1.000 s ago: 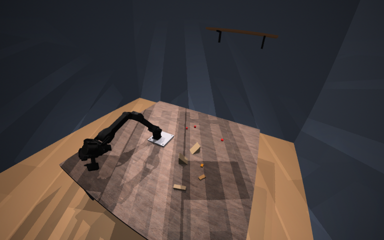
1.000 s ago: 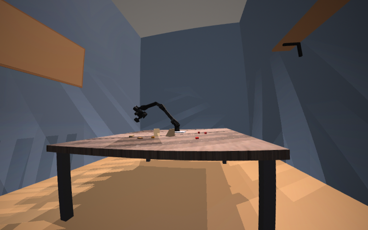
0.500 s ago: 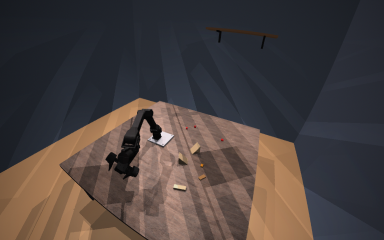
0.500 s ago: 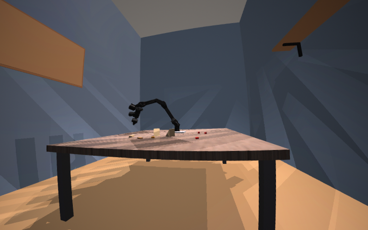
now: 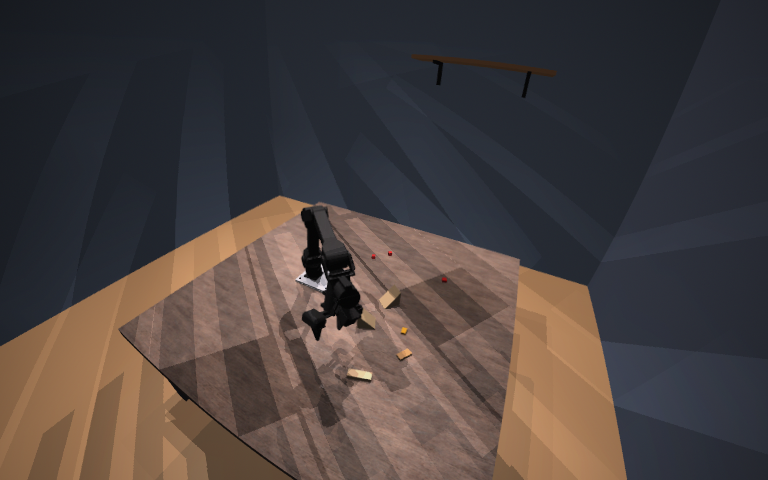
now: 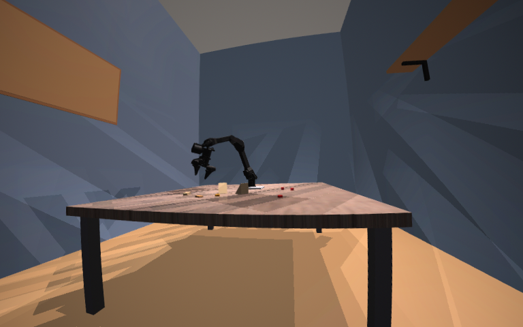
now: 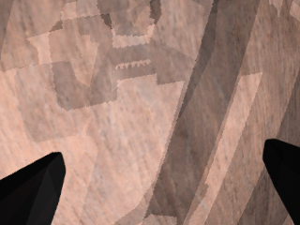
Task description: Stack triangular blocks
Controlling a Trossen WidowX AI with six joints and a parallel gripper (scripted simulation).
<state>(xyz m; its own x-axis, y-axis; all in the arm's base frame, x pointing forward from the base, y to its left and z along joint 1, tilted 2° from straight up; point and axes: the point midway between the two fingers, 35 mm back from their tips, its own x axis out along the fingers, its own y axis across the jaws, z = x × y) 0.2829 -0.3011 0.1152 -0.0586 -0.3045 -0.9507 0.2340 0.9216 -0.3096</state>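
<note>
Right now my gripper tip is 180 mm to the right of the tan triangular block, 90 mm above it and 30 mm short of it. Round my gripper tip: small orange cube: 210 mm to the left, 180 mm ahead, 100 mm below; red bit: 560 mm to the left, 250 mm ahead, 100 mm below.
</note>
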